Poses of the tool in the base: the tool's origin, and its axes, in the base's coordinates. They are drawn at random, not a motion.
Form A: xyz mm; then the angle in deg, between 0 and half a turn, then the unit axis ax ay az.
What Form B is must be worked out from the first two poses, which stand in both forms.
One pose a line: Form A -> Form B
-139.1 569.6 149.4 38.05 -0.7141 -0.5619 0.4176 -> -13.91 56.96 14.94 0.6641 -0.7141 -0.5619 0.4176
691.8 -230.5 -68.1 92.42 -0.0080 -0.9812 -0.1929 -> 69.18 -23.05 -6.81 1.6130 -0.0080 -0.9812 -0.1929
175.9 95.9 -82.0 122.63 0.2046 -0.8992 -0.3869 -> 17.59 9.59 -8.20 2.1403 0.2046 -0.8991 -0.3869
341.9 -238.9 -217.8 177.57 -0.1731 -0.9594 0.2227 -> 34.19 -23.89 -21.78 3.0992 -0.1731 -0.9594 0.2227
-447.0 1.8 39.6 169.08 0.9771 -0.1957 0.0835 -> -44.70 0.18 3.96 2.9510 0.9771 -0.1957 0.0835
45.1 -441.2 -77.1 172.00 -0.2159 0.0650 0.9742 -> 4.51 -44.12 -7.71 3.0020 -0.2159 0.0650 0.9742
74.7 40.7 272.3 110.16 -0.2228 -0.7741 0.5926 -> 7.47 4.07 27.23 1.9227 -0.2228 -0.7741 0.5926
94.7 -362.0 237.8 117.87 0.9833 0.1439 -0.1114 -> 9.47 -36.20 23.78 2.0572 0.9833 0.1439 -0.1114
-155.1 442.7 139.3 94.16 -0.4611 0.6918 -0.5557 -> -15.51 44.27 13.93 1.6434 -0.4611 0.6918 -0.5557
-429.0 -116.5 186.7 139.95 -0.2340 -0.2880 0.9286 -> -42.90 -11.65 18.67 2.4426 -0.2340 -0.2880 0.9286
